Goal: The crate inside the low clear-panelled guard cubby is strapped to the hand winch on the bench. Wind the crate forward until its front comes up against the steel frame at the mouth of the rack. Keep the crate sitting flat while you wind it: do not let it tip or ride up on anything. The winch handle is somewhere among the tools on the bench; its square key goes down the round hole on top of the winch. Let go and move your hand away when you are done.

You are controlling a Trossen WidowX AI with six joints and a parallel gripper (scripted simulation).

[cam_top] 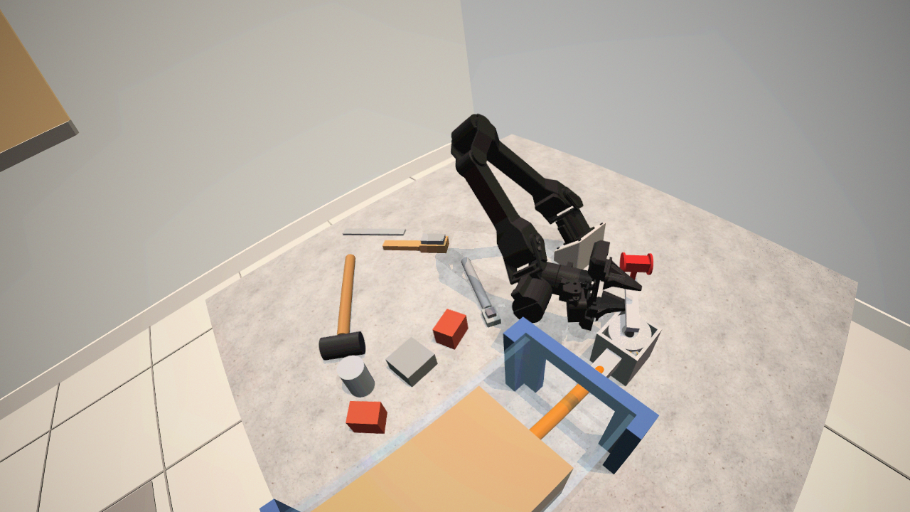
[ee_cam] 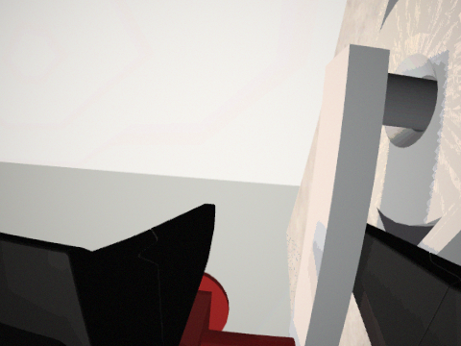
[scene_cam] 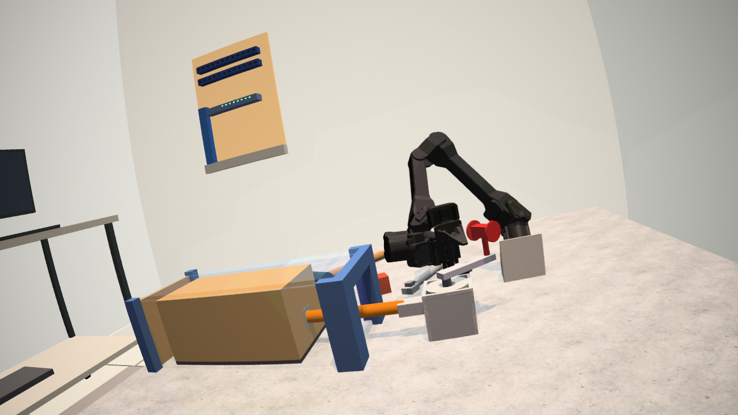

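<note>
Now: gripper tip 20 mm to the left of the crank handle, 10 mm past it and 10 mm above it. The rest, counted from my gripper tip: blue steel frame: 200 mm ahead, 30 mm to the left, 20 mm below; red knob: 40 mm to the right, 40 mm behind, 20 mm above; grey winch: 100 mm below, 30 mm ahead, 10 mm to the left.
</note>
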